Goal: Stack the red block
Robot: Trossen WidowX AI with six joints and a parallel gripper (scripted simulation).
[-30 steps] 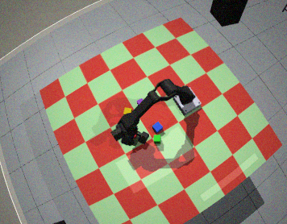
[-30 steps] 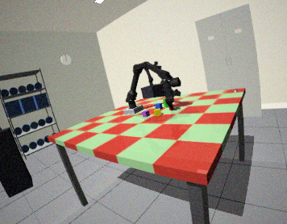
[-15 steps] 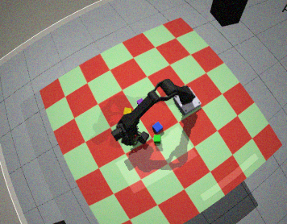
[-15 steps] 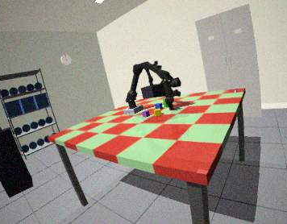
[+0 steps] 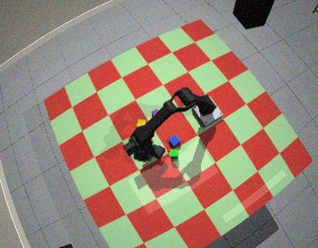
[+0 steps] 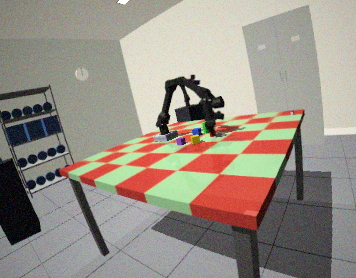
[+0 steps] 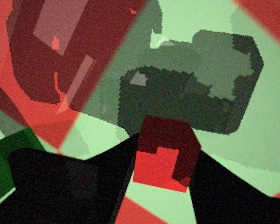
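Right now the blue block is 14 cm behind my gripper tip, 1 cm to the left of it and 1 cm above it. The rest, counted from my gripper tip: yellow block 1 cm behind, 14 cm to the right, 1 cm above; then purple block 11 cm behind, 17 cm to the right, 1 cm above; then red block 1 cm above.
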